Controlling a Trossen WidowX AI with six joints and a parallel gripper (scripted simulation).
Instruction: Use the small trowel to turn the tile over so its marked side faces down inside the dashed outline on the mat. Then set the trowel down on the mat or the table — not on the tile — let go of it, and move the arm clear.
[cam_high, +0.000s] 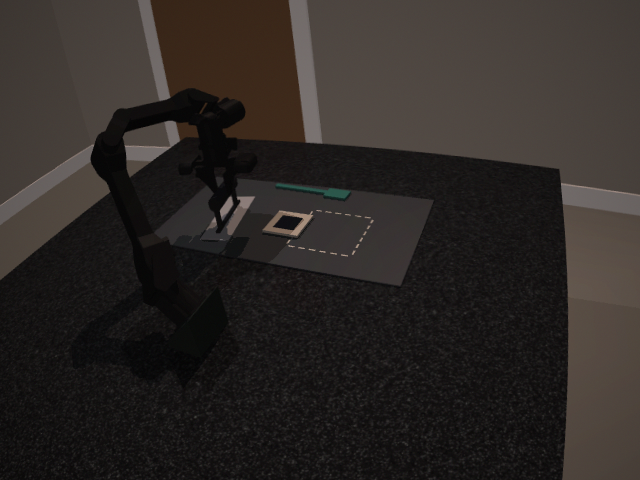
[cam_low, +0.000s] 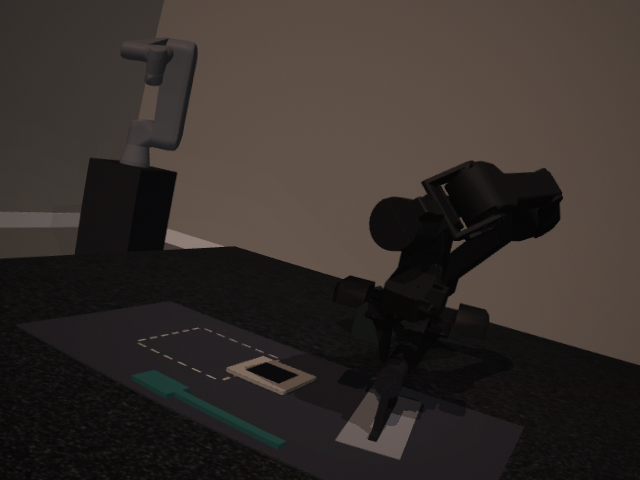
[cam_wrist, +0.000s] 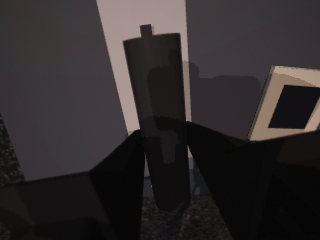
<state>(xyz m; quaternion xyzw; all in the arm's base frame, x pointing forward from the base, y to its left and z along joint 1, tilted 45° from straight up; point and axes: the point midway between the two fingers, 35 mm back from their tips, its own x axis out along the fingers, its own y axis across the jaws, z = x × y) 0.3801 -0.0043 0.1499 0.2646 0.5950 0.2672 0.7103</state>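
My gripper tip is 160 mm to the left of the mat and 80 mm above it. Round my gripper tip: cream tile 170 mm to the right, 60 mm below, 20 mm behind; then green trowel 200 mm to the right, 140 mm ahead, 60 mm below.
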